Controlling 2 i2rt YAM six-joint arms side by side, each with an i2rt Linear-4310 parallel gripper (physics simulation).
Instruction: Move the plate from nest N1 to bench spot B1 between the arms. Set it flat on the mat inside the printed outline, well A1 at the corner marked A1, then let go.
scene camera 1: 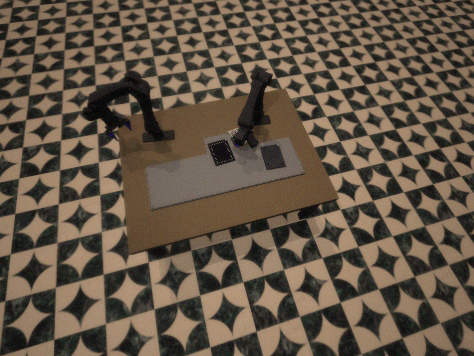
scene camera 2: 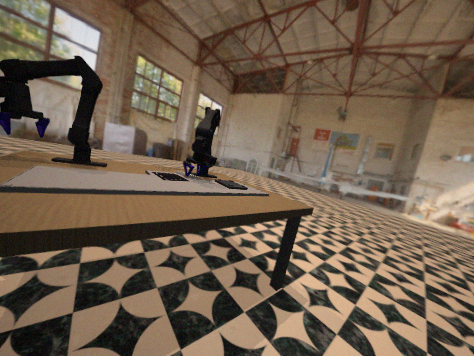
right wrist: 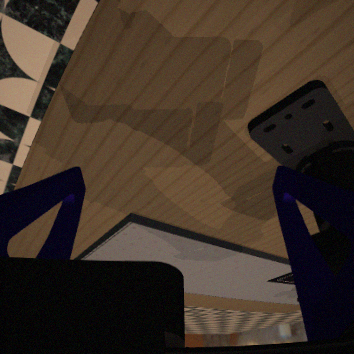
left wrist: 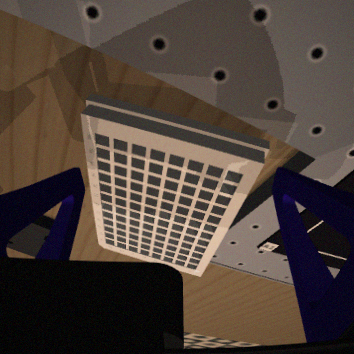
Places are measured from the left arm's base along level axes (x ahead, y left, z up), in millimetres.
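Pixels of known places: left gripper, fingertip midpoint: (scene camera 2: 192, 175) (left wrist: 177, 177); right gripper, fingertip midpoint: (scene camera 1: 124, 135) (scene camera 2: 26, 136) (right wrist: 178, 176); left arm's base at its link origin: (scene camera 1: 255, 121) (scene camera 2: 202, 175); right arm's base at its link origin: (scene camera 1: 158, 136) (scene camera 2: 81, 163) (right wrist: 325, 156).
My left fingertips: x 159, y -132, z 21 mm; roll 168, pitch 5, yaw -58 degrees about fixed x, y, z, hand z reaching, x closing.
For each thing: its middle in the pictures, then the offset to it from my left fingertips. "spot": a spot on its surface instead. Level surfaces: height alone.
- pale plate at the middle of its body: (left wrist: 159, 208) (scene camera 1: 238, 137) 38 mm back, 9 mm right, 8 mm down
- black mat at its surface level: 7 mm down
- small A1 label at a spot on its surface: (left wrist: 269, 247) spot: 29 mm back, 94 mm right, 6 mm down
- nest at the middle of its body: (scene camera 2: 230, 183) (scene camera 1: 272, 156) 142 mm ahead, 176 mm left, 0 mm up
- grey perforated board at its surface level: 8 mm down
- wooden table at its surface level: 21 mm down
The pale plate (scene camera 1: 233, 131) (left wrist: 165, 200) with its grid of dark wells is off the board, over the wood behind the board's back edge; I cannot tell whether it lies quite flat. My left gripper (scene camera 1: 242, 145) (scene camera 2: 194, 173) (left wrist: 177, 177) is open, with its fingers spread on either side of the plate in the left wrist view and not closed on it. The black mat (scene camera 1: 221, 152) (scene camera 2: 171, 176) (left wrist: 290, 234) with the printed outline lies on the board; a small A1 label (left wrist: 269, 247) shows at its corner. My right gripper (scene camera 1: 121, 131) (scene camera 2: 24, 135) (right wrist: 178, 176) is open and empty, raised far left.
A dark rectangular block, probably a nest, (scene camera 1: 273, 156) (scene camera 2: 231, 184) sits on the right part of the grey perforated board (scene camera 1: 190, 185) (scene camera 2: 100, 181) (left wrist: 300, 30) (right wrist: 200, 267). The wooden table (scene camera 1: 230, 212) (scene camera 2: 150, 212) carries the board and both arm bases.
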